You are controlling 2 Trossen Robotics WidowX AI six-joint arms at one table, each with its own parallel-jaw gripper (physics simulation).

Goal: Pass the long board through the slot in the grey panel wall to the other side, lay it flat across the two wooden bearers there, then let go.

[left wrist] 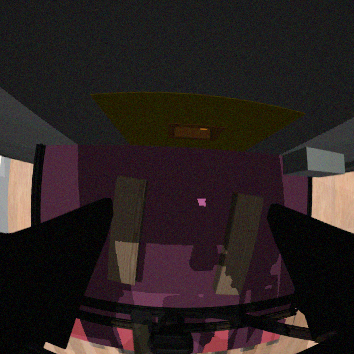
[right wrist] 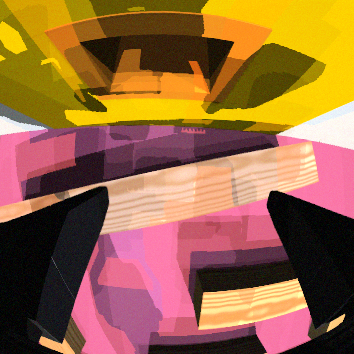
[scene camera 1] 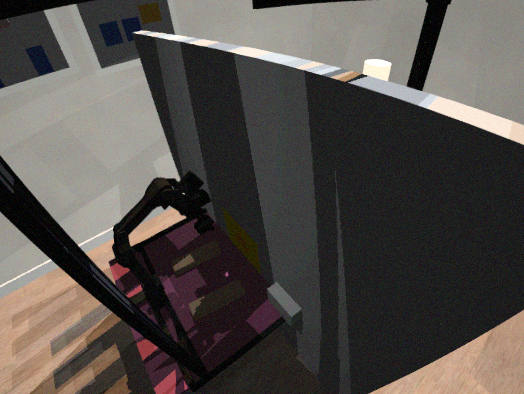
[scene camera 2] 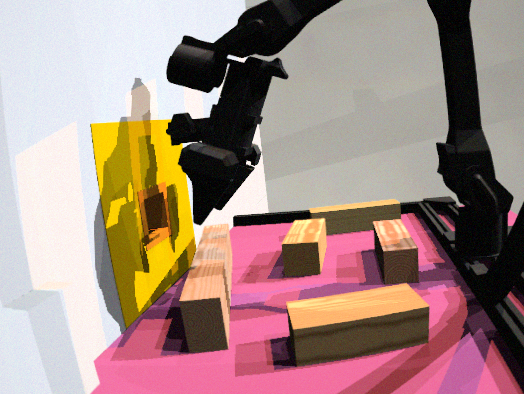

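Where they show: left gripper, between the fingertips: (left wrist: 194,210); right gripper, between the fingertips: (right wrist: 191,197) (scene camera 2: 208,216); left arm's base, origin of its link: (left wrist: 170,322) (scene camera 1: 159,301); right arm's base, origin of its link: (scene camera 2: 482,252).
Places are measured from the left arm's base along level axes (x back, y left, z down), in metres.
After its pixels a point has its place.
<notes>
The long board (scene camera 2: 206,287) @(y -0.165, x -0.594, z -0.038 m) (right wrist: 210,187) @(y 0.018, x -0.546, z -0.038 m) lies flat on the pink mat, beside the panel wall (scene camera 1: 400,200) @(y -0.566, x -0.432, z -0.747 m) (scene camera 2: 50,200) @(y -0.242, x -0.483, z -0.148 m) (left wrist: 175,45) @(y 0.016, x -0.433, z -0.286 m). The slot's orange border (scene camera 2: 157,239) @(y -0.031, x -0.484, z -0.056 m) (right wrist: 245,37) @(y 0.016, x -0.484, z -0.118 m) is in a yellow patch on the wall. My right gripper (scene camera 2: 208,215) @(y -0.001, x -0.550, z -0.077 m) (right wrist: 191,197) @(y -0.001, x -0.550, z -0.077 m) is open and empty, above the board near its far end in scene camera 2; the board shows between and beyond its fingers in the right wrist view. Two wooden bearers (scene camera 1: 197,257) @(y 0.086, x -0.240, z -0.019 m) (scene camera 1: 220,300) @(y -0.166, x -0.218, z -0.019 m) (left wrist: 127,225) @(y 0.099, x -0.255, z -0.019 m) (left wrist: 240,240) @(y -0.141, x -0.229, z -0.019 m) lie apart in shade. My left gripper (scene camera 1: 204,225) @(y 0.001, x -0.318, z -0.293 m) (left wrist: 194,210) @(y 0.001, x -0.318, z -0.293 m) is open and empty above the bearers' side.
Shorter wooden blocks (scene camera 2: 304,247) @(y 0.020, x -0.672, z -0.021 m) (scene camera 2: 397,252) @(y -0.035, x -0.793, z -0.022 m) (scene camera 2: 357,325) @(y -0.212, x -0.741, z -0.013 m) (scene camera 2: 355,216) @(y 0.242, x -0.743, z -0.009 m) stand on the pink mat (scene camera 2: 200,372) @(y -0.237, x -0.601, z 0.019 m) around the board. A grey block (scene camera 1: 284,302) @(y -0.356, x -0.400, z -0.081 m) (left wrist: 324,161) @(y -0.331, x -0.405, z -0.081 m) sticks out from the wall. A yellow patch (scene camera 1: 242,240) (scene camera 2: 112,165) @(y -0.119, x -0.484, z -0.166 m) (left wrist: 150,115) @(y 0.047, x -0.432, z -0.151 m) surrounds the slot.
</notes>
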